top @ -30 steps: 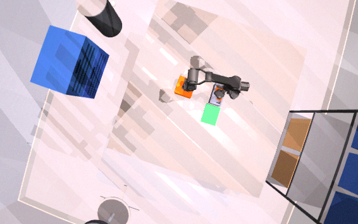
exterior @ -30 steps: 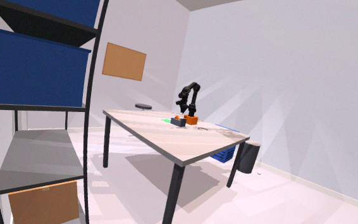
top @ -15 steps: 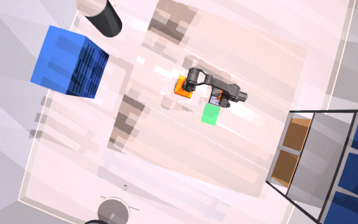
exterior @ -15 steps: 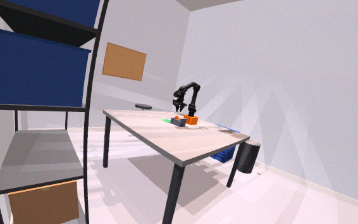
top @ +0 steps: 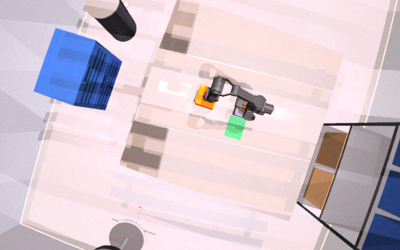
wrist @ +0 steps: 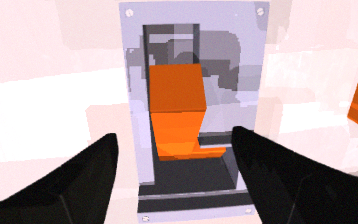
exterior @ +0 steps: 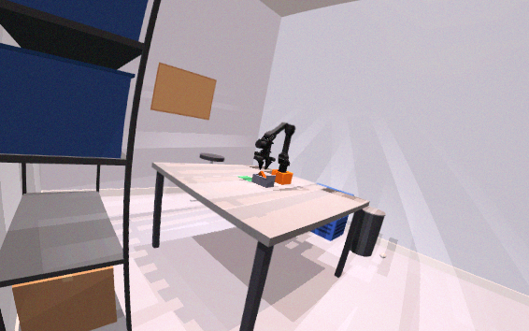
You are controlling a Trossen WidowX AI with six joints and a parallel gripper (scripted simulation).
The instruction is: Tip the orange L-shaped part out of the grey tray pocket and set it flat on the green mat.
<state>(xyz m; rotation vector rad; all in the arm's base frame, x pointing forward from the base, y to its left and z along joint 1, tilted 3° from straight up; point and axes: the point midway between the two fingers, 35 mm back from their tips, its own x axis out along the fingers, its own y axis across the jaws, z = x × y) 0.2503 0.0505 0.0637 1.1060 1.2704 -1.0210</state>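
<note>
Now: the orange L-shaped part 2 cm behind my gripper tip, 3 cm to the left of it and 7 cm below it. From my gripper tip the other things lie so: green mat 1 cm ahead, 14 cm to the right, 12 cm below.
</note>
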